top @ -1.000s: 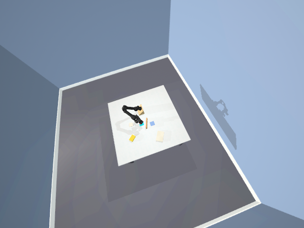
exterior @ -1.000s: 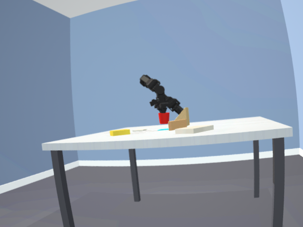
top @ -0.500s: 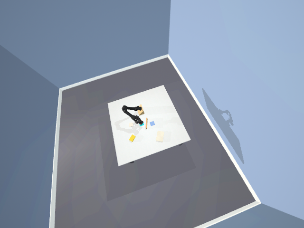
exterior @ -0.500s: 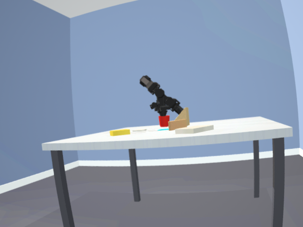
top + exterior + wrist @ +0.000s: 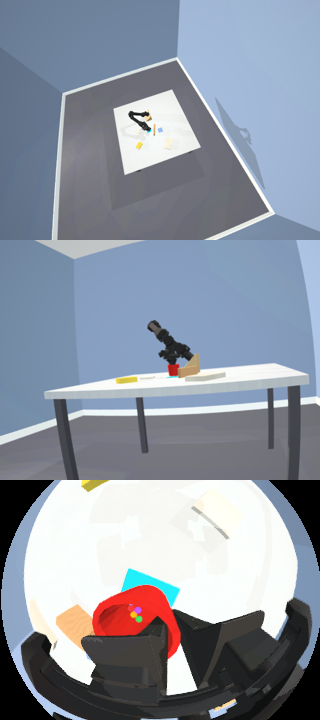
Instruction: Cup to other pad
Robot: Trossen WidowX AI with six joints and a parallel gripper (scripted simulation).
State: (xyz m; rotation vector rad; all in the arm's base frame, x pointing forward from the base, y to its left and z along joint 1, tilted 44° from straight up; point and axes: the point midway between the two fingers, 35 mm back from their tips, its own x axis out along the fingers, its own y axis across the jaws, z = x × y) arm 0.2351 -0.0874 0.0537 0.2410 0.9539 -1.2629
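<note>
Right now the cyan pad is 30 mm ahead of my gripper tip, 10 mm to the left of it and 50 mm below it. The rest, counted from my gripper tip: yellow block (240 mm ahead, 220 mm to the right, 30 mm below); then thin wooden bar (70 mm ahead, 110 mm to the left, 30 mm below).
</note>
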